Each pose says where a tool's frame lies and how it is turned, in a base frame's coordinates. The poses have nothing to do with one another.
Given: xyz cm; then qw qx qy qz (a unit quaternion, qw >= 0).
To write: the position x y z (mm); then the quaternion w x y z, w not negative. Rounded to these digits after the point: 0 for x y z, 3 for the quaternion.
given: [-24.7, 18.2, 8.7, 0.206, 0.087, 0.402, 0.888]
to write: [-247, 182, 87, 0.206, 0.087, 0.402, 0.888]
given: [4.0, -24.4, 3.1, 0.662, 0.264, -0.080, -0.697]
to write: [40, -244, 31, 0.662, 0.264, -0.080, -0.697]
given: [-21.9, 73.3, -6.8, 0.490, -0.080, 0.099, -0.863]
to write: [-219, 733, -68, 0.490, -0.080, 0.099, -0.863]
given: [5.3, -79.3, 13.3, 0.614, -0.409, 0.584, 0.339]
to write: [53, -793, 133, 0.614, -0.409, 0.584, 0.339]
